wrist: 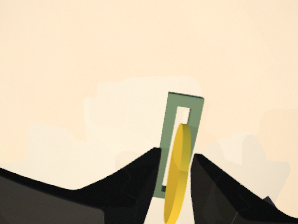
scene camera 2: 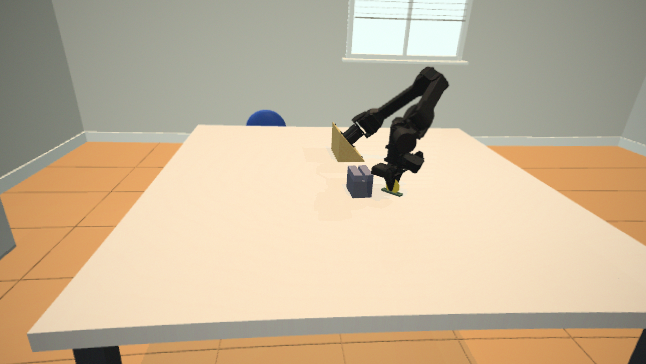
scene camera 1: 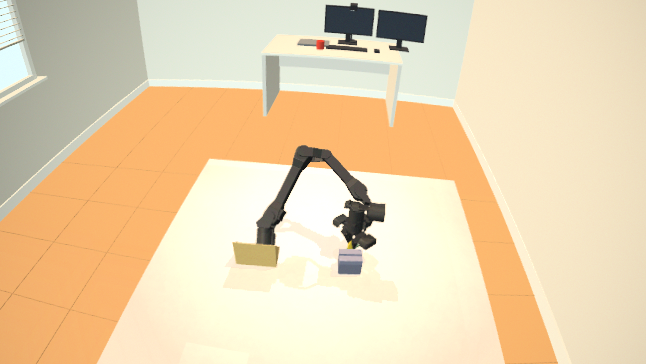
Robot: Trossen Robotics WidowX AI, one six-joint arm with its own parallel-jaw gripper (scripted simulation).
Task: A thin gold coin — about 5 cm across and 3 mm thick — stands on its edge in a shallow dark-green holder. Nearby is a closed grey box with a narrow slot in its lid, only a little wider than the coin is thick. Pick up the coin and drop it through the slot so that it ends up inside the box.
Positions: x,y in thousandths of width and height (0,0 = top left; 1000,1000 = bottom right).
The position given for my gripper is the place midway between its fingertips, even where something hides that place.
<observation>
my gripper: wrist 592,708; scene camera 2 608,521; scene camera 1 544,677
</observation>
